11 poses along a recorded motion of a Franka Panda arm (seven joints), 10 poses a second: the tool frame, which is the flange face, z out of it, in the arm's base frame.
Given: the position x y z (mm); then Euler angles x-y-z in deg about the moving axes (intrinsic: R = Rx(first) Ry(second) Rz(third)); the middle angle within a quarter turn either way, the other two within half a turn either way.
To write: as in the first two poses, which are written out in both.
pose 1, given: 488.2 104.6 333.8 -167.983 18.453 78.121
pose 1, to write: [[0.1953 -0.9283 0.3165 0.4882], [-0.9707 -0.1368 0.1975 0.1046], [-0.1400 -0.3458 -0.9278 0.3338], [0 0 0 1]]
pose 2, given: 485.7 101.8 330.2 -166.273 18.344 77.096
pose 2, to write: [[0.2120 -0.9252 0.3147 0.4857], [-0.9636 -0.1441 0.2252 0.1018], [-0.1630 -0.3510 -0.9221 0.3302], [0 0 0 1]]
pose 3, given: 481.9 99.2 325.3 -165.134 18.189 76.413
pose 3, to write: [[0.2232 -0.9234 0.3122 0.4819], [-0.9583 -0.1492 0.2437 0.0992], [-0.1785 -0.3535 -0.9182 0.3253], [0 0 0 1]]
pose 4, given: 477.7 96.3 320.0 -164.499 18.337 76.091
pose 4, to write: [[0.2282 -0.9214 0.3146 0.4777], [-0.9556 -0.1500 0.2537 0.0963], [-0.1865 -0.3585 -0.9147 0.3200], [0 0 0 1]]
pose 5, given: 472.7 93.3 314.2 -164.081 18.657 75.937
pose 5, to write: [[0.2302 -0.9191 0.3199 0.4727], [-0.9541 -0.1486 0.2599 0.0933], [-0.1913 -0.3651 -0.9111 0.3142], [0 0 0 1]]
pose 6, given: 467.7 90.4 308.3 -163.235 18.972 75.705
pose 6, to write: [[0.2335 -0.9164 0.3251 0.4677], [-0.9510 -0.1455 0.2728 0.0904], [-0.2027 -0.3729 -0.9055 0.3083], [0 0 0 1]]
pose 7, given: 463.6 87.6 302.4 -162.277 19.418 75.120
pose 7, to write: [[0.2422 -0.9115 0.3325 0.4636], [-0.9466 -0.1468 0.2871 0.0876], [-0.2129 -0.3842 -0.8984 0.3024], [0 0 0 1]]
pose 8, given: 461.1 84.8 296.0 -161.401 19.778 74.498
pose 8, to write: [[0.2515 -0.9068 0.3384 0.4611], [-0.9421 -0.1493 0.3001 0.0848], [-0.2216 -0.3943 -0.8919 0.2960], [0 0 0 1]]
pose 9, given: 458.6 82.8 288.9 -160.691 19.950 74.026
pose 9, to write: [[0.2587 -0.9037 0.3412 0.4586], [-0.9384 -0.1513 0.3108 0.0828], [-0.2293 -0.4006 -0.8871 0.2889], [0 0 0 1]]
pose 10, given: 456.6 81.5 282.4 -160.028 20.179 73.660
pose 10, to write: [[0.2641 -0.9007 0.3450 0.4566], [-0.9350 -0.1514 0.3206 0.0815], [-0.2366 -0.4072 -0.8822 0.2824], [0 0 0 1]]
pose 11, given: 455.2 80.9 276.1 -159.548 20.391 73.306
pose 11, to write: [[0.2693 -0.8978 0.3484 0.4552], [-0.9324 -0.1525 0.3275 0.0809], [-0.2409 -0.4131 -0.8783 0.2761], [0 0 0 1]]
